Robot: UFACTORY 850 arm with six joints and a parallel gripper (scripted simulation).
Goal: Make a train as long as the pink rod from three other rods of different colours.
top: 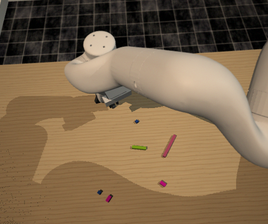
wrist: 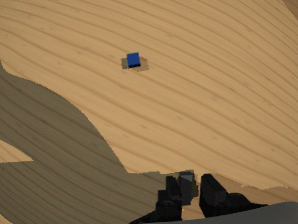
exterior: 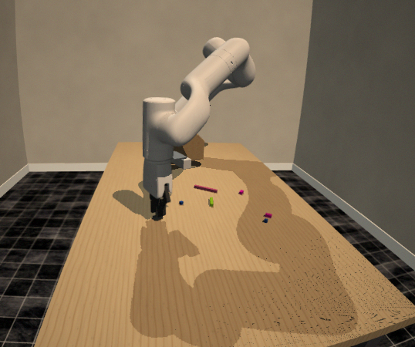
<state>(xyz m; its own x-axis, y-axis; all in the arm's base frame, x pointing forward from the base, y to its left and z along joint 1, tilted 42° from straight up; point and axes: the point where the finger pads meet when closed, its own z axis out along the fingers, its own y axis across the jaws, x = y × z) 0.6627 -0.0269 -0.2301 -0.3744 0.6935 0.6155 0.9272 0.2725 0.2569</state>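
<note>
Right now the grey rod is 30 mm below my hand. Round my hand: lime rod (190 mm to the left, 70 mm behind, 30 mm below); then pink rod (200 mm to the left, 180 mm behind, 30 mm below).
</note>
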